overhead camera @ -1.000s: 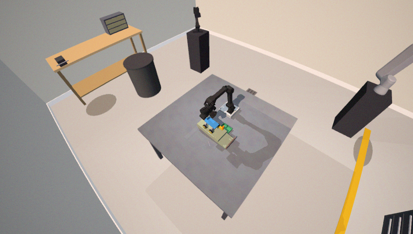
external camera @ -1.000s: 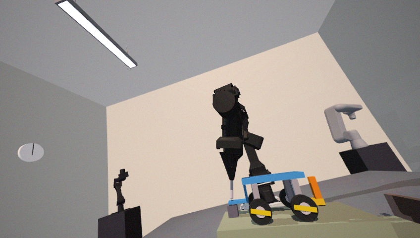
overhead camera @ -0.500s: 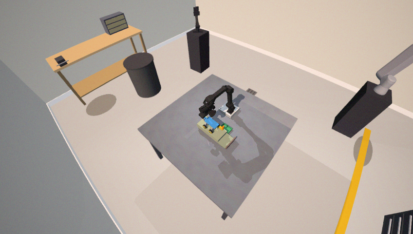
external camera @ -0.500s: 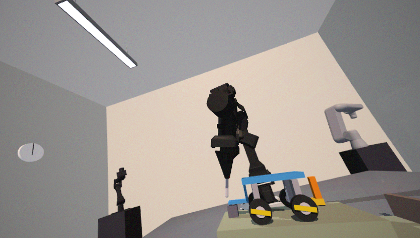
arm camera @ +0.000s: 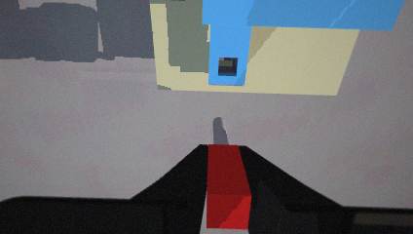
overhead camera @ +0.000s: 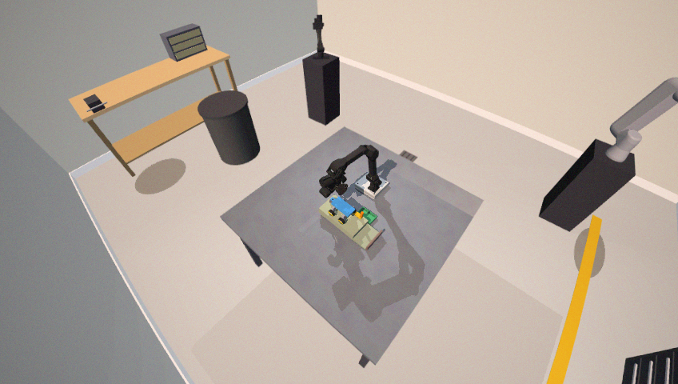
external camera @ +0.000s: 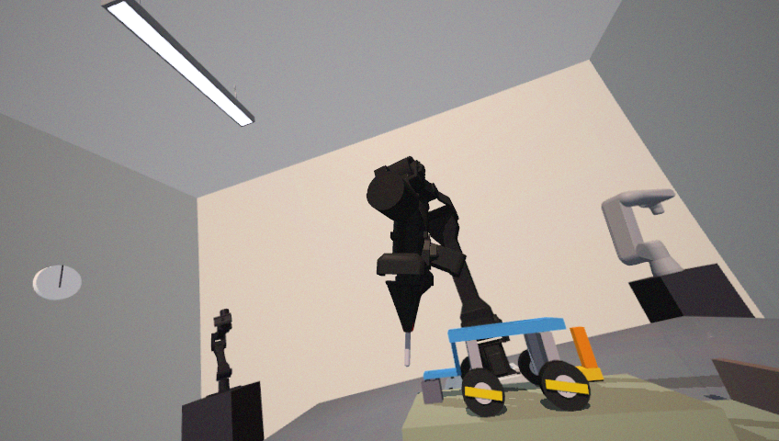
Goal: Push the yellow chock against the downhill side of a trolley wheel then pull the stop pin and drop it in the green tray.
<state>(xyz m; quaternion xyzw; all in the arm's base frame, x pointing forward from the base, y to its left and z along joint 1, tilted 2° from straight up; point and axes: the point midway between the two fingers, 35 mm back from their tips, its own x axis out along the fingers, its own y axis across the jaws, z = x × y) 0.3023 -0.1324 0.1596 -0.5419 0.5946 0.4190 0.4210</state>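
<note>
Now: the green tray 230 mm to the left of my gripper tip, 180 mm below it and 90 mm behind it. Round my gripper tip: red-headed stop pin: right at my gripper tip; then trolley: 110 mm to the left, 60 mm below, 30 mm ahead; then ramp: 130 mm below, 120 mm to the left, 30 mm ahead.
</note>
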